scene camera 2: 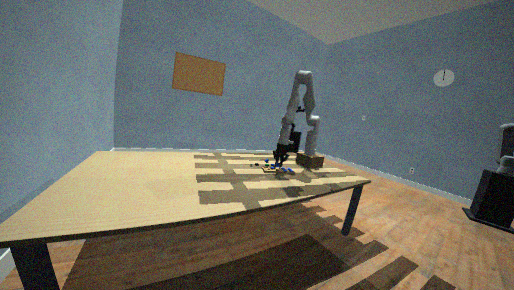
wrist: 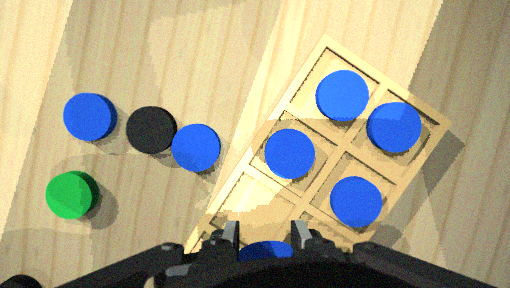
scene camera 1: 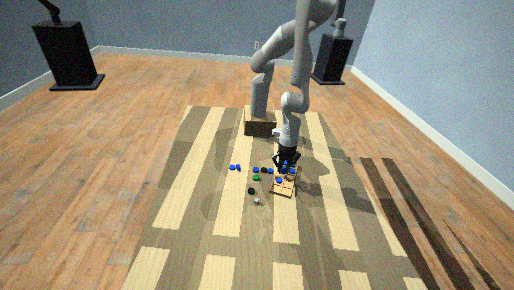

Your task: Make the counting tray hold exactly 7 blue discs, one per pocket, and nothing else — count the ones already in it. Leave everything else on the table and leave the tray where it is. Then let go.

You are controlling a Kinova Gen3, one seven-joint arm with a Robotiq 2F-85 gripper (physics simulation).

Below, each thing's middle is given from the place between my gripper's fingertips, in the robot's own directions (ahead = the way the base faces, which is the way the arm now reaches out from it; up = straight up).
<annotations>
Now: hand 20 mm past the green disc (wrist: 70,195), 120 mm to the left of it and 30 mm above it. Round my hand: wooden counting tray (wrist: 264,203) (10 mm to the left, 20 mm below).
</annotations>
